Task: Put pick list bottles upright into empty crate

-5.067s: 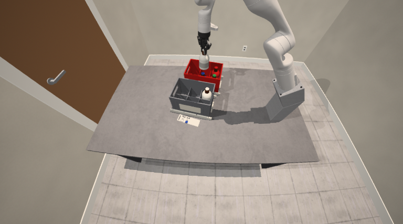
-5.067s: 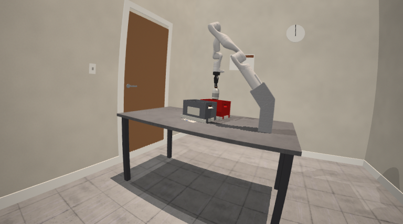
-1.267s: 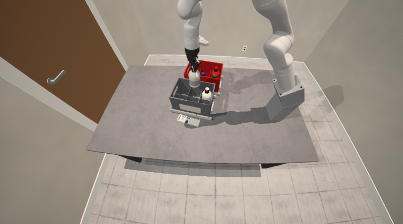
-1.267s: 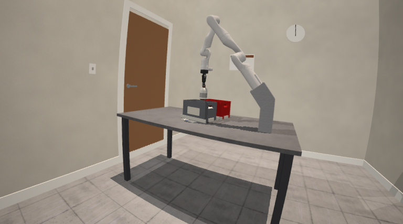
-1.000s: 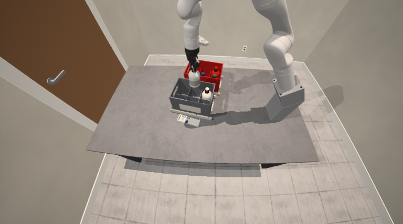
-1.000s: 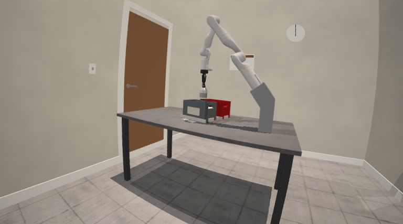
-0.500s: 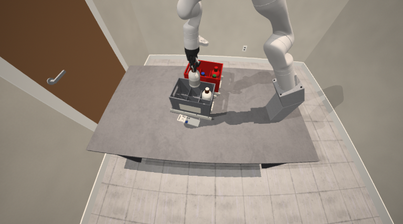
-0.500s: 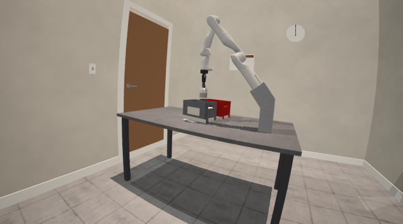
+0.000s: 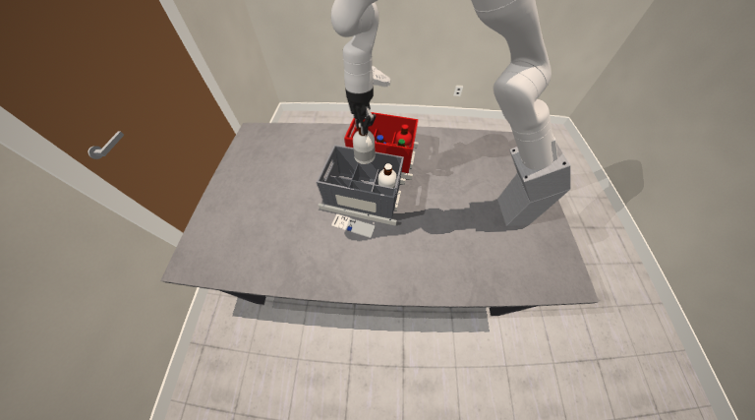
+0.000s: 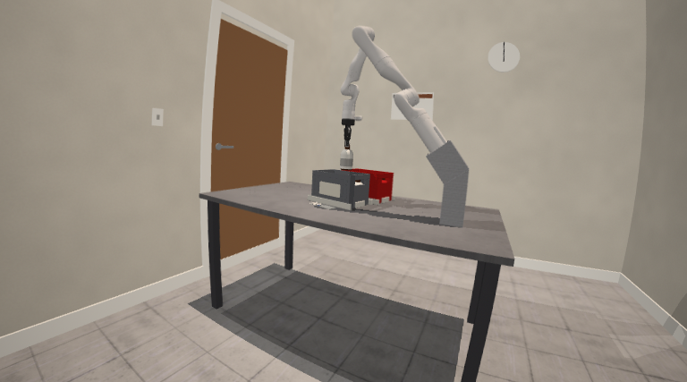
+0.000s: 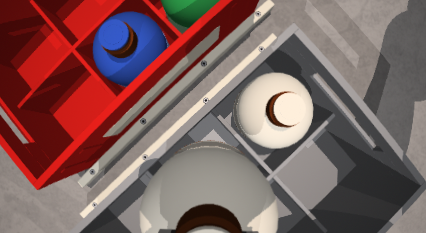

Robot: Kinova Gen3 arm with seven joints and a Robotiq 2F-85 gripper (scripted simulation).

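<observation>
My hand is 250 mm above the grey crate and 40 mm to the right of it. From my hand the other things lie so: red crate (250 mm below, 180 mm to the right, 60 mm behind); then blue-label bottle (250 mm below, 140 mm to the right, 50 mm behind); then green-label bottle (250 mm below, 140 mm behind, 120 mm to the right).
</observation>
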